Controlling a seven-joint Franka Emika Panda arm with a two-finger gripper.
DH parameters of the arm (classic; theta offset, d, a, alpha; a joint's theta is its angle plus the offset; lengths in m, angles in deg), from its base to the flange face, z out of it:
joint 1: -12.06 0.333 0 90
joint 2: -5.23 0 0 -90
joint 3: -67.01 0.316 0.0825 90
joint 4: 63.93 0 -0.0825 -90
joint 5: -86.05 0.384 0 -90
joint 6: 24.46 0 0.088 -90
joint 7: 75.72 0.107 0 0
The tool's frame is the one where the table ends.
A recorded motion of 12 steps. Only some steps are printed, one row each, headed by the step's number.
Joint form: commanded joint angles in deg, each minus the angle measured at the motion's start. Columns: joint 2, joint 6, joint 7, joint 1, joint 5, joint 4, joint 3.
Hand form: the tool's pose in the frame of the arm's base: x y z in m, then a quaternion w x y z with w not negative. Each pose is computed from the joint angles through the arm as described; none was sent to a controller.
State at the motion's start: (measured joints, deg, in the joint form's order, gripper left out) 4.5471 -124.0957 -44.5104 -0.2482 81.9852 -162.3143 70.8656
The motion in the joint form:
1: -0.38 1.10 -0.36 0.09 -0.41 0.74 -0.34
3: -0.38 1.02 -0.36 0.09 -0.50 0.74 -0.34
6: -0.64 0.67 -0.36 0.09 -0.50 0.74 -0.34
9: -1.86 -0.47 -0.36 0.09 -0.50 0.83 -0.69
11: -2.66 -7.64 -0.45 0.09 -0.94 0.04 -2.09
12: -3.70 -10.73 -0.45 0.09 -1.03 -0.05 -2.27
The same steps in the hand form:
1: 0.5604 -0.0934 0.5639 0.03761 0.94230 -0.33259 0.00586
3: 0.5606 -0.0935 0.5640 0.03823 0.94232 -0.33245 0.00669
6: 0.5623 -0.0938 0.5619 0.03791 0.94240 -0.33225 0.00743
9: 0.5686 -0.0984 0.5522 0.03728 0.94166 -0.33442 0.00729
11: 0.5805 -0.1143 0.5490 0.03214 0.93787 -0.34105 0.05526
12: 0.5889 -0.1174 0.5428 0.02941 0.93700 -0.34054 0.07203

